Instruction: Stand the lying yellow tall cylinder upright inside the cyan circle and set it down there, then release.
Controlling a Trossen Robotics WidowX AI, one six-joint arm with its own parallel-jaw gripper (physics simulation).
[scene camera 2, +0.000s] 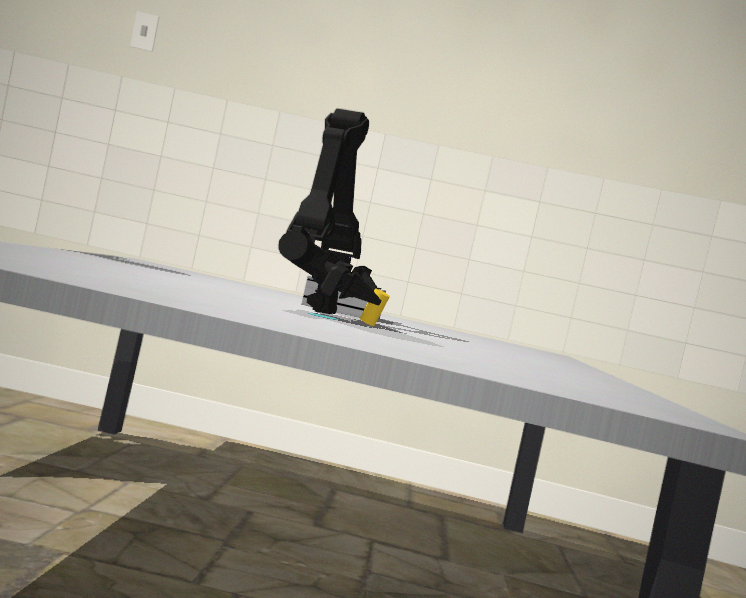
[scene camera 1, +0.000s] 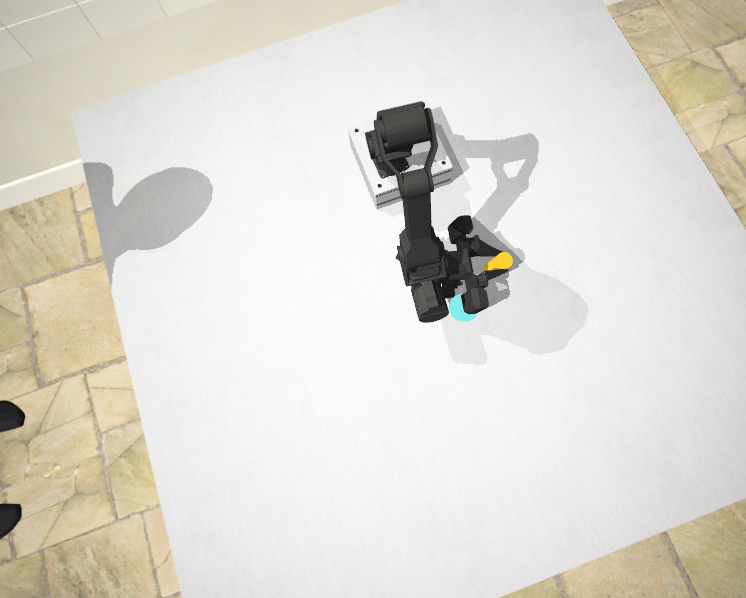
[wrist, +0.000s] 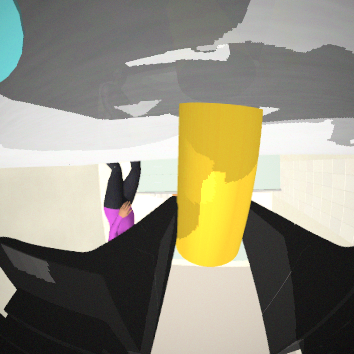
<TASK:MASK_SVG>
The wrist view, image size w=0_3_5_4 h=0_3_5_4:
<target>gripper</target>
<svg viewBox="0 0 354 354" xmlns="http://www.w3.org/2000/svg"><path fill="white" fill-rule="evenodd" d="M250 200L242 242L262 313L269 354L285 354L300 349L301 354L354 354L354 245L341 246L263 205ZM177 196L169 196L131 227L90 251L80 252L24 242L16 238L0 236L0 267L16 288L3 308L7 313L6 317L0 313L0 354L150 354L177 238Z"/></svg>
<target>yellow tall cylinder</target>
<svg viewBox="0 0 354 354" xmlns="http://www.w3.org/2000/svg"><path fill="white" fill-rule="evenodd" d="M183 102L179 103L176 200L178 211L175 245L179 254L191 263L201 266L219 266L231 261L239 250L254 185L263 109L226 103Z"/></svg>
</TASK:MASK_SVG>
